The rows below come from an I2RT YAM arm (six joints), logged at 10 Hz.
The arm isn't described. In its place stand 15 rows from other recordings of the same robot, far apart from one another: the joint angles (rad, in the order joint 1, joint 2, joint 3, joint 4, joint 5, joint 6), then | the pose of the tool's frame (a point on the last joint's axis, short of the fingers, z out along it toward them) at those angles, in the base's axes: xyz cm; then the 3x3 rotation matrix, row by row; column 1 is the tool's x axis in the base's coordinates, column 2 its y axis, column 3 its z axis.
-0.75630 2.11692 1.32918 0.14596 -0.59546 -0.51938 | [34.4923, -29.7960, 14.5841], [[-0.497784, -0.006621, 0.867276], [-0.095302, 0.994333, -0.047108], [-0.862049, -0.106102, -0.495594]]
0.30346 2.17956 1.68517 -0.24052 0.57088 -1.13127 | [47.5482, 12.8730, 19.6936], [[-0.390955, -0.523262, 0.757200], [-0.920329, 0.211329, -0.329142], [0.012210, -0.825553, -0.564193]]
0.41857 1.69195 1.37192 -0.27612 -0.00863 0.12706 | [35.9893, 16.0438, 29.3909], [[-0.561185, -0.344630, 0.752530], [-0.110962, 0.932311, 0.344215], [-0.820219, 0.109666, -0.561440]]
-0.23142 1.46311 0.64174 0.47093 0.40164 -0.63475 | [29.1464, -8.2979, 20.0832], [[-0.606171, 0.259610, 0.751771], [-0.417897, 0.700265, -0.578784], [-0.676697, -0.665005, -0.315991]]
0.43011 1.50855 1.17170 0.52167 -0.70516 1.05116 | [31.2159, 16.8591, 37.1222], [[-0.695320, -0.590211, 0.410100], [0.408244, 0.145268, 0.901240], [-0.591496, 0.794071, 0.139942]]
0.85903 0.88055 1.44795 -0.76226 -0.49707 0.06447 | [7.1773, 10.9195, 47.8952], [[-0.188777, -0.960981, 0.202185], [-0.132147, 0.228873, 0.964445], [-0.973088, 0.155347, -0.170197]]
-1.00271 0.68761 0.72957 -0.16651 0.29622 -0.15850 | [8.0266, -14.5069, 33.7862], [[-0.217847, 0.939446, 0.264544], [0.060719, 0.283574, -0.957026], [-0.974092, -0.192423, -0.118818]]
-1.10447 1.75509 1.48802 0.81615 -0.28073 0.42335 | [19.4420, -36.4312, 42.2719], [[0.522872, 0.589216, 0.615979], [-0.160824, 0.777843, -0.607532], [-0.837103, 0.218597, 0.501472]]
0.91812 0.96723 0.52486 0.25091 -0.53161 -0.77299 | [11.9291, 18.5767, 26.0280], [[0.606513, -0.787258, 0.111205], [-0.197689, -0.013847, 0.980167], [-0.770104, -0.616468, -0.164031]]
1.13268 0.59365 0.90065 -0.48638 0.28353 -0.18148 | [6.1209, 10.7179, 37.3113], [[0.061389, -0.753925, 0.654086], [-0.277414, 0.616614, 0.736769], [-0.958787, -0.226682, -0.171296]]
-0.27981 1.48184 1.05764 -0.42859 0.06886 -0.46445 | [30.3586, -8.9784, 24.7822], [[-0.790053, -0.038996, 0.611797], [-0.237932, 0.939248, -0.247389], [-0.564982, -0.341016, -0.751334]]
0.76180 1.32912 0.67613 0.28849 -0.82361 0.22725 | [18.4296, 21.1890, 23.3629], [[-0.468735, -0.882092, -0.046919], [-0.235524, 0.073609, 0.969077], [-0.851361, 0.465290, -0.242257]]
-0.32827 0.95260 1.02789 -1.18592 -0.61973 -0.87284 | [15.1042, -2.9600, 31.4633], [[-0.559066, -0.638054, 0.529465], [-0.468447, 0.769970, 0.433248], [-0.684107, -0.005813, -0.729358]]
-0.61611 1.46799 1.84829 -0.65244 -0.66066 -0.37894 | [25.4591, -15.3497, 49.5318], [[-0.194151, -0.105406, 0.975292], [-0.220434, 0.973472, 0.061327], [-0.955884, -0.203081, -0.212236]]
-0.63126 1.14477 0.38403 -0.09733 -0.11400 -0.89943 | [16.4851, -11.5497, 14.5701], [[-0.792003, -0.150844, 0.591589], [-0.384598, 0.875826, -0.291570], [-0.474147, -0.458448, -0.751671]]
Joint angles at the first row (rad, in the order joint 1, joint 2, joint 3, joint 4, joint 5, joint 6):
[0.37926, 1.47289, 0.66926, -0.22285, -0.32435, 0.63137]
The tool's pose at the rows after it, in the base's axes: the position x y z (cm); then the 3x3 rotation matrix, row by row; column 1 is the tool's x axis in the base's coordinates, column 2 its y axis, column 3 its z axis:
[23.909, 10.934, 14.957], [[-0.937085, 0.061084, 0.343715], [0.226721, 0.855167, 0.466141], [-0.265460, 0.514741, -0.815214]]
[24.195, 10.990, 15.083], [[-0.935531, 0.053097, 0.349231], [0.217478, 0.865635, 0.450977], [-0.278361, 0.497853, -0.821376]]
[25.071, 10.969, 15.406], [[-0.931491, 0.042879, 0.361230], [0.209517, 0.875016, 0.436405], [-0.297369, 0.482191, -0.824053]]
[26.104, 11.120, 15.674], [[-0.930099, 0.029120, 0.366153], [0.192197, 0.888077, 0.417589], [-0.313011, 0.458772, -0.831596]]
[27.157, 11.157, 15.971], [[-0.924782, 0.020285, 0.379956], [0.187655, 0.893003, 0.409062], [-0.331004, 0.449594, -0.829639]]
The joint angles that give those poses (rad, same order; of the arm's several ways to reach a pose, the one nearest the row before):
[0.38810, 1.46899, 0.66746, -0.22397, -0.30616, 0.63355]
[0.38814, 1.47755, 0.68260, -0.23444, -0.28928, 0.61804]
[0.37693, 1.50067, 0.71871, -0.24657, -0.27632, 0.59301]
[0.37050, 1.53518, 0.76591, -0.26683, -0.25958, 0.56310]
[0.35959, 1.56448, 0.80647, -0.27076, -0.25185, 0.54380]

